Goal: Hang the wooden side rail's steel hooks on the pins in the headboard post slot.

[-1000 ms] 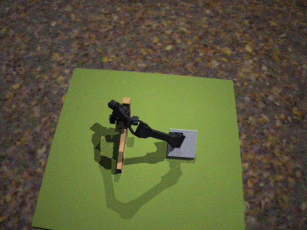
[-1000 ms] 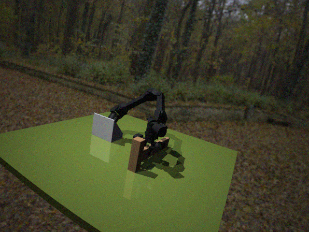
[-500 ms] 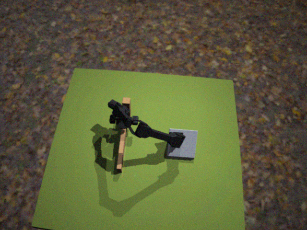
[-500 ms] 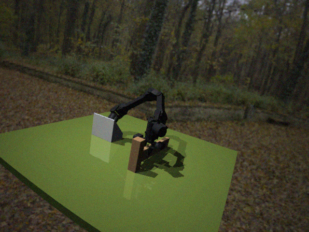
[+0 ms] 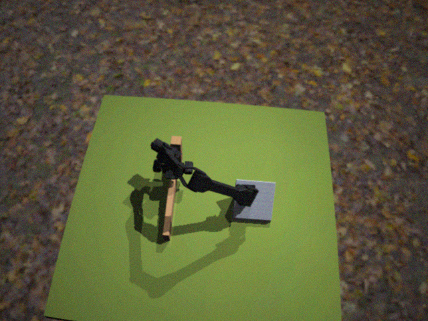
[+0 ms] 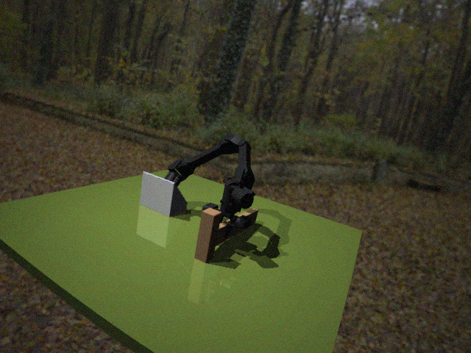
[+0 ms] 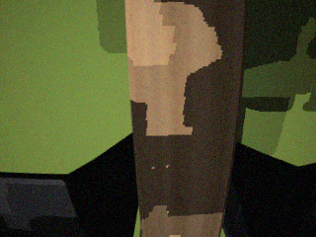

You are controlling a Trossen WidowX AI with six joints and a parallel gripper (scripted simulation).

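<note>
Now: gripper tip 120 mm to the left of the wooden headboard post and 40 mm below it.
</note>
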